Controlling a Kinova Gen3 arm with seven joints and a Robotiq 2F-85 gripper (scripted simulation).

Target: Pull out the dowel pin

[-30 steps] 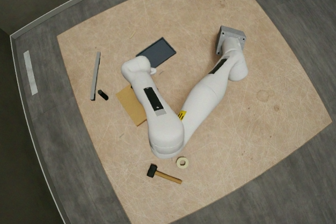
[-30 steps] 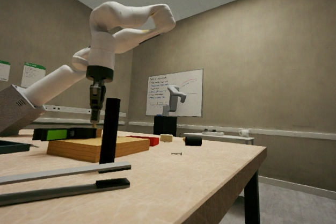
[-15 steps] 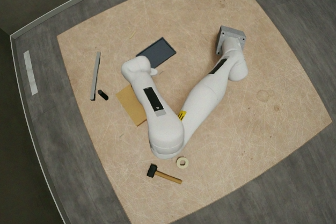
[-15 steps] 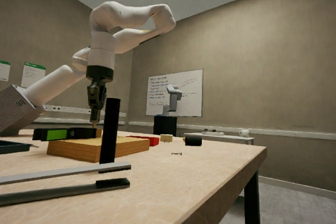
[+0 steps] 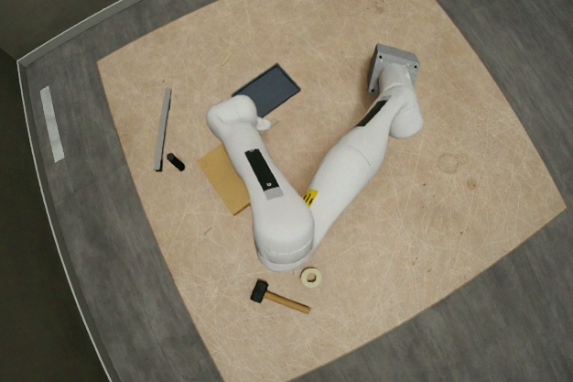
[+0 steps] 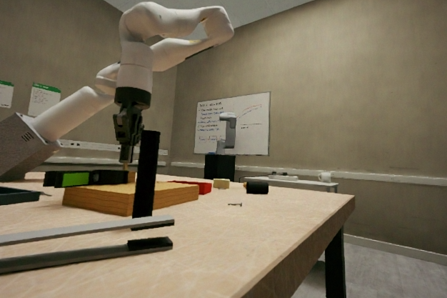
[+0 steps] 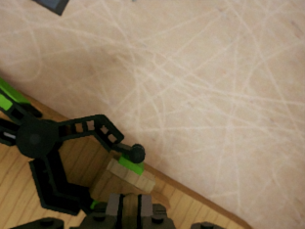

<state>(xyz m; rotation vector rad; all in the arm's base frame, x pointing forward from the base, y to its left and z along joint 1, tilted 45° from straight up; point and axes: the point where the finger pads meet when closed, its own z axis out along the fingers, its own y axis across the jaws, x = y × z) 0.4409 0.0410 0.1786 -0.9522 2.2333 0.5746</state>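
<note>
The dowel pin is 20 mm below my hand. Round my hand: wooden bench board (70 mm below, 50 mm ahead, 20 mm to the left); then small wooden block (50 mm below); then red block (190 mm to the left, 80 mm below, 50 mm behind).
</note>
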